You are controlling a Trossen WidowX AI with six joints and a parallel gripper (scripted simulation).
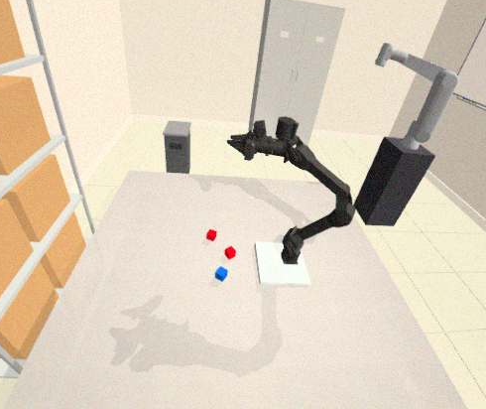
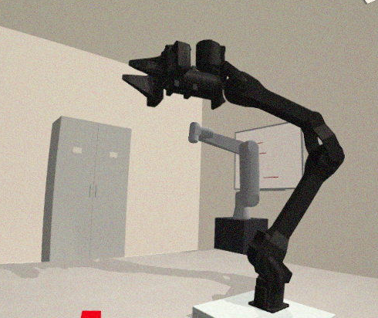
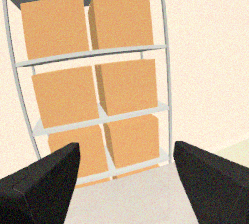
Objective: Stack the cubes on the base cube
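Now: the blue base cube 10 mm behind my gripper tip, 210 mm to the left of it and 470 mm below it.
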